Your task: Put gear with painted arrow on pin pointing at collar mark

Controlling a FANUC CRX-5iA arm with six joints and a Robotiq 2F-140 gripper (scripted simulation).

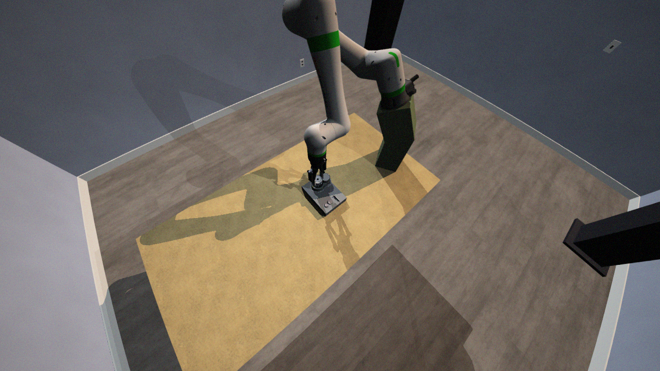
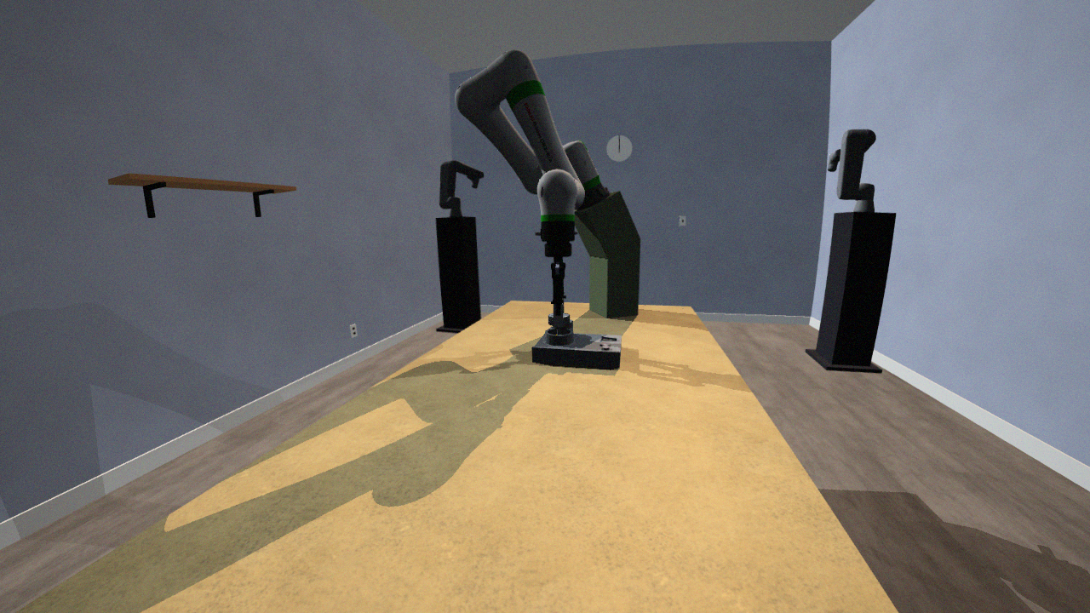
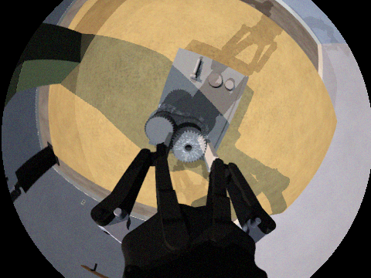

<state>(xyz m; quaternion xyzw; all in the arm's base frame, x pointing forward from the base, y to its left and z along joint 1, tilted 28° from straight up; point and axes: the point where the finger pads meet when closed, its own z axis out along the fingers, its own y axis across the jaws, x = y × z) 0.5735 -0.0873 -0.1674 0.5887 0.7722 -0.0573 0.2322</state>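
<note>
Now: the light toothed gear 2 cm below my hand. The rest, counted from my hand: peg: 4 cm behind, 13 cm to the left, 8 cm below.
</note>
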